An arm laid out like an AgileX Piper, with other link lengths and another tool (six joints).
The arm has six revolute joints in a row. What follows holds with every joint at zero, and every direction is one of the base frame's.
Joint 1 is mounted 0.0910 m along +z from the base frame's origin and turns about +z.
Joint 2 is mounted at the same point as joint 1 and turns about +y.
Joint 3 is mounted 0.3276 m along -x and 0.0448 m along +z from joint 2 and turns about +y.
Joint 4 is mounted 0.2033 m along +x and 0.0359 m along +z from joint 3 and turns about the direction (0.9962, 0, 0.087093).
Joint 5 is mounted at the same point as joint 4 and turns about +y.
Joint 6 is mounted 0.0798 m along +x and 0.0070 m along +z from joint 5 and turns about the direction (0.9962, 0, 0.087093).
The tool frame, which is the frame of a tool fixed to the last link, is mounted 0.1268 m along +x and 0.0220 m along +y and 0.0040 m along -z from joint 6; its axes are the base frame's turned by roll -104.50, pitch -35.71 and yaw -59.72 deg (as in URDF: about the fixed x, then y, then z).
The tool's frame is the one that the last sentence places.
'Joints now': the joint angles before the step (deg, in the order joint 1, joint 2, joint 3, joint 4, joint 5, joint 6). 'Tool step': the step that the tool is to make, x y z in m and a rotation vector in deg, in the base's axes. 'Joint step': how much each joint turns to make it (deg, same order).
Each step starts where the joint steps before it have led.
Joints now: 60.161, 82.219, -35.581, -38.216, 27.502, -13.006
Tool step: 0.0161, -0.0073, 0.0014, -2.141, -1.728, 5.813
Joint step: -5.440, -0.001, 0.000, 2.693, -3.320, -13.462
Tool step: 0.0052, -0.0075, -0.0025, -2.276, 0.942, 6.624
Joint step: -5.147, 0.001, 0.005, 11.554, -2.123, -21.573
